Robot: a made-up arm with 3 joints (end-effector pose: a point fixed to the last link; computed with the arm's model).
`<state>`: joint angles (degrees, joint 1 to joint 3).
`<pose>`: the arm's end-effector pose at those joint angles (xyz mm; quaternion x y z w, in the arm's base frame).
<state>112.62 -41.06 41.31</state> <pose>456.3 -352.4 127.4 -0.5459 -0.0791 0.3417 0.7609</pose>
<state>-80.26 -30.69 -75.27</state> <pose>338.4 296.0 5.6 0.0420 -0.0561 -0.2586 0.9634</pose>
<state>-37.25 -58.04 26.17</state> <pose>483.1 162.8 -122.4 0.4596 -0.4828 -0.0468 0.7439</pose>
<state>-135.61 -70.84 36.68</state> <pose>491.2 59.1 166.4 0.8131 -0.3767 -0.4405 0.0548</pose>
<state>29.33 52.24 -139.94</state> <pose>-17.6 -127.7 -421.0 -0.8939 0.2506 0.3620 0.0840</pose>
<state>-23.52 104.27 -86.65</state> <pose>-228.3 147.4 -220.9 -0.3213 0.4519 0.6474 0.5230</pose>
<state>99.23 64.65 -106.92</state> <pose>-75.3 -445.3 49.2 0.8231 -0.5335 -0.0359 0.1912</pose>
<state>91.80 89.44 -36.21</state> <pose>-255.8 -364.5 59.8 -0.6387 0.6225 -0.3281 0.3114</pose>
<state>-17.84 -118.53 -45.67</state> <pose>218.2 -45.2 158.1 -0.1229 -0.7309 -0.4524 0.4961</pose>
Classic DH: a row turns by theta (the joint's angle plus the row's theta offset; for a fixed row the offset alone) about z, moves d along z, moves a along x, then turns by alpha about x. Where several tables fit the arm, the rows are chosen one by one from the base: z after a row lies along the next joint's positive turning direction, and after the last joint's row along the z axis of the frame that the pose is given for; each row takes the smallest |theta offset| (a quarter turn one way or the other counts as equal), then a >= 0, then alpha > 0; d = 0 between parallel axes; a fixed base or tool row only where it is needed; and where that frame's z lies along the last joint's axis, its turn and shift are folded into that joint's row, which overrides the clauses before.
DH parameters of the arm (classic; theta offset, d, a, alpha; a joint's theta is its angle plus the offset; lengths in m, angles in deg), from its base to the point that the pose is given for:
base (fixed): -90 0.039 0 90
joint 1: -90 -0.05 0.176 90
joint 2: 0 0.083 0.317 90
joint 3: -90 0.186 0.08 90
tool (fixed): 90 -0.047 0 0

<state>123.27 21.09 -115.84</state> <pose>142.8 -419.7 224.0 0.8552 -0.1826 0.0119 0.4849</pose>
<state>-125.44 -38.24 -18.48</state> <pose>404.2 269.2 221.1 0.7593 -0.1014 -0.3114 0.5623</pose>
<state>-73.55 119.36 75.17</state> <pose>-395.4 163.8 103.2 0.4861 0.8631 -0.0122 0.1361</pose>
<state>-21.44 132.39 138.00</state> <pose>-323.3 193.7 21.5 0.3971 0.4810 -0.7783 0.0720</pose>
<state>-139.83 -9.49 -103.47</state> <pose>271.1 196.2 358.2 0.3109 0.0434 -0.0704 0.9468</pose>
